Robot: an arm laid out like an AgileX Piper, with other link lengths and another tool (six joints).
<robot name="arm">
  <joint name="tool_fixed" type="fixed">
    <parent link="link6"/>
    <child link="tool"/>
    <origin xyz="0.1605 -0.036 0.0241" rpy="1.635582 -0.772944 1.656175"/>
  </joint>
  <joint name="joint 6" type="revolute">
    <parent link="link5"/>
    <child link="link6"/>
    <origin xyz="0.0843 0 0.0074" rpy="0 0 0"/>
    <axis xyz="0.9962 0 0.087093"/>
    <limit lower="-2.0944" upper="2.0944"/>
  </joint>
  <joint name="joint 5" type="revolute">
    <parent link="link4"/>
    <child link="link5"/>
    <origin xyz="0 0 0" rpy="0 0 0"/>
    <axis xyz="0 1 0"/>
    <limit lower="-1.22" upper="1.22"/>
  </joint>
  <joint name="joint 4" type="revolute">
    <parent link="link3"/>
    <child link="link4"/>
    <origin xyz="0.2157 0 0.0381" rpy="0 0 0"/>
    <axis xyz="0.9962 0 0.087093"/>
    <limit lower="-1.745" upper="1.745"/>
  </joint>
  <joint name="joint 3" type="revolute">
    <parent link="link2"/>
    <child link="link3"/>
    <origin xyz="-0.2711 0 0.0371" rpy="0 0 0"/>
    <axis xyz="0 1 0"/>
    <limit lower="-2.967" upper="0"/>
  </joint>
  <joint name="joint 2" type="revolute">
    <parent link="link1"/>
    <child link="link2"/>
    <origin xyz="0 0 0" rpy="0 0 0"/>
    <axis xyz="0 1 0"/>
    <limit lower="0" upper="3.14"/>
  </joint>
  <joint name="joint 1" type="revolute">
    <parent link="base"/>
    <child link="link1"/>
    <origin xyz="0 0 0.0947" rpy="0 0 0"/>
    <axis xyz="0 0 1"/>
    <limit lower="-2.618" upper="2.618"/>
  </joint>
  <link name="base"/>
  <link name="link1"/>
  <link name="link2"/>
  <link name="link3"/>
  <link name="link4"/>
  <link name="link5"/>
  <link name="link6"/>
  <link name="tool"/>
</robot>
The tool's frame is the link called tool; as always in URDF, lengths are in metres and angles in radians.
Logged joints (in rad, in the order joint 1, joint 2, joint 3, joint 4, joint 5, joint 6), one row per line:
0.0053 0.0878 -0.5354 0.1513 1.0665 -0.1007
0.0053 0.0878 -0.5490 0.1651 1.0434 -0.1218
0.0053 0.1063 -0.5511 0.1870 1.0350 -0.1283
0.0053 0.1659 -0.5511 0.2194 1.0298 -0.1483
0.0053 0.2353 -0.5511 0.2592 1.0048 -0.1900
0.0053 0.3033 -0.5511 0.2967 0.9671 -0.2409
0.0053 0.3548 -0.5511 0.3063 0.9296 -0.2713
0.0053 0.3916 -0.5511 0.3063 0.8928 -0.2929
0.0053 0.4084 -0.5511 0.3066 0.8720 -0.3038
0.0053 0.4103 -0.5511 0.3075 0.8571 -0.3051
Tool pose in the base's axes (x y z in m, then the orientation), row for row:
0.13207 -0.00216 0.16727 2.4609 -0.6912 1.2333
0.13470 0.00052 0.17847 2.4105 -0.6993 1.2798
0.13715 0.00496 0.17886 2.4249 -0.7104 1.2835
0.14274 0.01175 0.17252 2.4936 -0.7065 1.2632
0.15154 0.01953 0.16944 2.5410 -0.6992 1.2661
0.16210 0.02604 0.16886 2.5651 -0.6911 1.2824
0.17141 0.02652 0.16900 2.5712 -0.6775 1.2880
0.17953 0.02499 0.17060 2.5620 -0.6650 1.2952
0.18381 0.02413 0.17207 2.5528 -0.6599 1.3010
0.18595 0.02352 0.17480 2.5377 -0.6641 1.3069
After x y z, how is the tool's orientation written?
As angles about the fixed x, y, z axes (roll, pitch, yaw), in radians.
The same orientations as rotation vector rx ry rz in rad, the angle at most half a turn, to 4 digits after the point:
2.3716 1.2645 1.3291
2.3261 1.2745 1.3687
2.3381 1.2886 1.3785
2.3879 1.3307 1.3452
2.4148 1.3846 1.3197
2.4211 1.4344 1.3036
2.4183 1.4531 1.2847
2.4056 1.4583 1.2741
2.3957 1.4590 1.2727
2.3852 1.4508 1.2856

